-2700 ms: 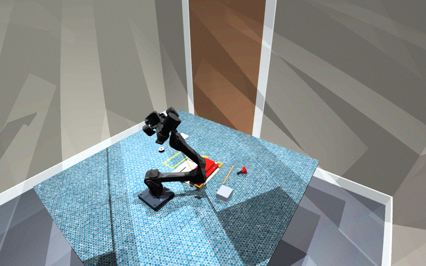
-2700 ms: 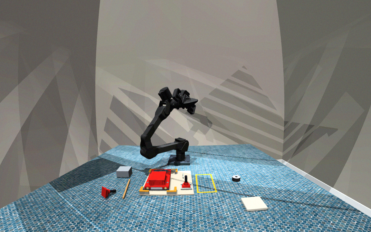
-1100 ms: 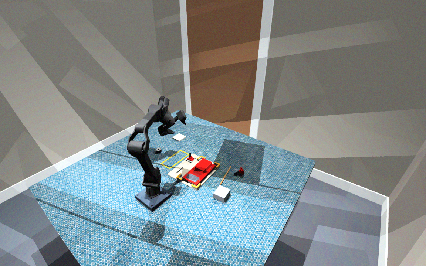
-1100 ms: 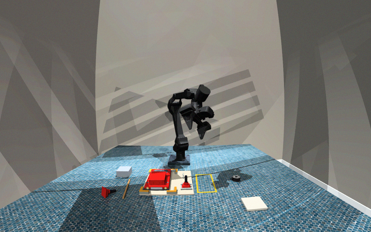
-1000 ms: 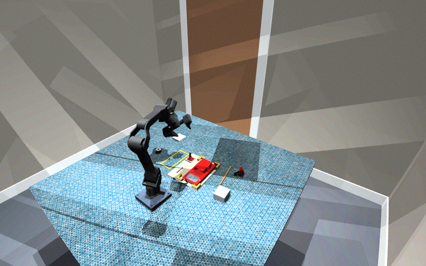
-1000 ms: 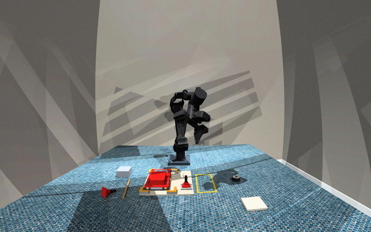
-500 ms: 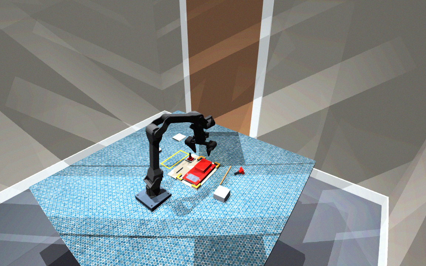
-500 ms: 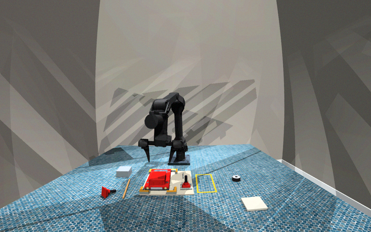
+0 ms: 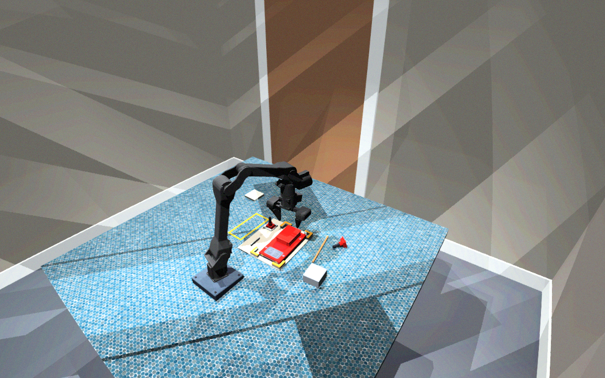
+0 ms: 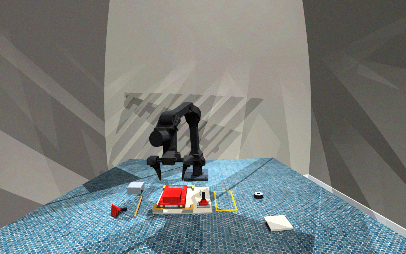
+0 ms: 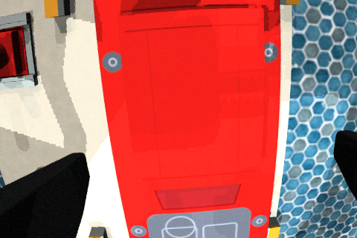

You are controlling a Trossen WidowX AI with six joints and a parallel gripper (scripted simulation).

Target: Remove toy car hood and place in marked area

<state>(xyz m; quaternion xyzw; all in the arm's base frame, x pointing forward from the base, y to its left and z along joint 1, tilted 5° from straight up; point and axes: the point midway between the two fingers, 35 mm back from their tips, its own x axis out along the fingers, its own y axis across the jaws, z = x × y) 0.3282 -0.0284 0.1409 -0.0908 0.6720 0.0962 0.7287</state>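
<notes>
Now: gripper tip 60 mm above the red hood. The rest, counted from my gripper tip: tile (100 mm ahead, 410 mm to the left, 100 mm below); black ring (110 mm behind, 360 mm to the left, 90 mm below); wooden stick (70 mm ahead, 120 mm to the right, 100 mm below).
</notes>
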